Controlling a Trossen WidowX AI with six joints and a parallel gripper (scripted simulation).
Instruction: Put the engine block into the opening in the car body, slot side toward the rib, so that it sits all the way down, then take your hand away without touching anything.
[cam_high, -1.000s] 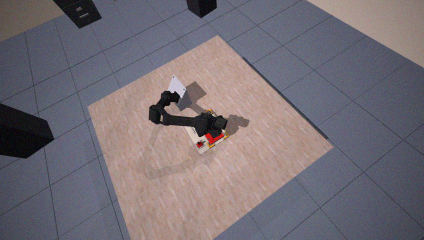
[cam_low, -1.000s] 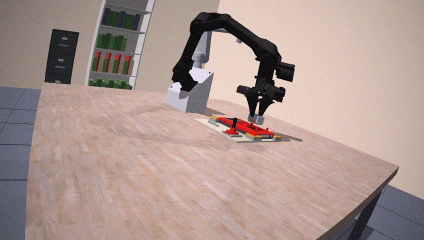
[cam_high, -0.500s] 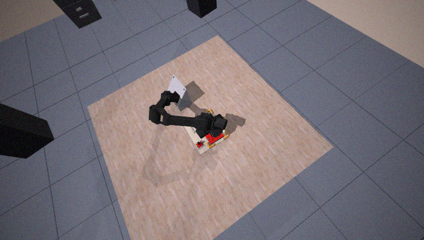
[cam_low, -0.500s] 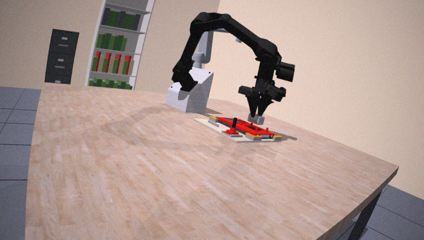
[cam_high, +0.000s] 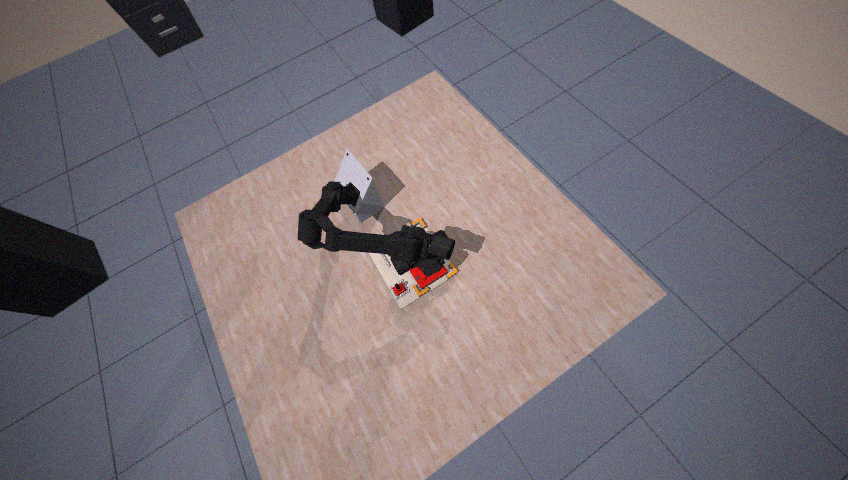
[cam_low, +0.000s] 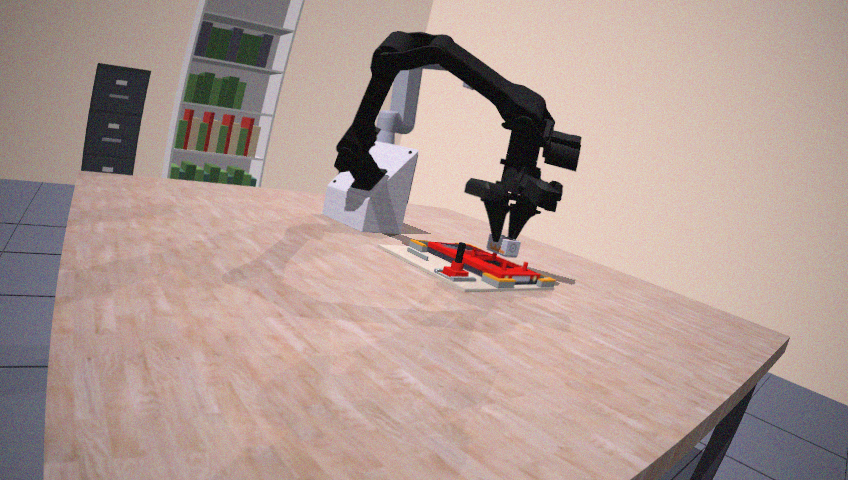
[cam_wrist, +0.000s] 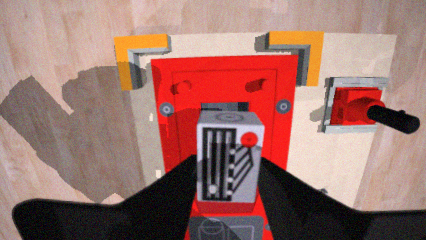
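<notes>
My gripper tip is now 10 mm above the engine block.
</notes>
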